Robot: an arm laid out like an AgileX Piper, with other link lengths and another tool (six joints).
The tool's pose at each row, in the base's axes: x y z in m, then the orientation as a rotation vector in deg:
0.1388, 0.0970, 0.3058, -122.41, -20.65, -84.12
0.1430, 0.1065, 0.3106, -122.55, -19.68, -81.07
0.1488, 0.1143, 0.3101, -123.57, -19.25, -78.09
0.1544, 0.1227, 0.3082, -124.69, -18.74, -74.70
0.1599, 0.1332, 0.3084, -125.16, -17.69, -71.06
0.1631, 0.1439, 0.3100, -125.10, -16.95, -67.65
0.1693, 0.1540, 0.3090, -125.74, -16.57, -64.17
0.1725, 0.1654, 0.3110, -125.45, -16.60, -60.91
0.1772, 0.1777, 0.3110, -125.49, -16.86, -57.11
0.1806, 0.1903, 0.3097, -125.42, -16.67, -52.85
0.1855, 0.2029, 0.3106, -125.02, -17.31, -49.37
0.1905, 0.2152, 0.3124, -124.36, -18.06, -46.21
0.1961, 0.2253, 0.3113, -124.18, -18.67, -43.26
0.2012, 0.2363, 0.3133, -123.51, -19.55, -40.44
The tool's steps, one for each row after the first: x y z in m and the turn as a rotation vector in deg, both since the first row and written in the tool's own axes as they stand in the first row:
0.0053, -0.0071, 0.0072, 1.01, -1.47, 1.94
0.0065, -0.0106, 0.0162, 1.47, -3.47, 3.24
0.0063, -0.0143, 0.0258, 1.96, -5.74, 4.72
0.0078, -0.0204, 0.0359, 2.82, -7.77, 6.83
0.0097, -0.0281, 0.0438, 4.03, -9.52, 8.78
0.0104, -0.0332, 0.0546, 4.81, -11.74, 10.28
0.0127, -0.0416, 0.0628, 6.32, -13.52, 11.70
0.0136, -0.0495, 0.0733, 7.82, -15.86, 13.06
0.0127, -0.0580, 0.0833, 9.37, -18.39, 14.91
0.0145, -0.0663, 0.0939, 11.14, -20.50, 15.98
0.0172, -0.0745, 0.1041, 13.02, -22.36, 16.90
0.0176, -0.0799, 0.1144, 14.36, -24.30, 17.65
0.0206, -0.0870, 0.1239, 16.12, -26.02, 18.31

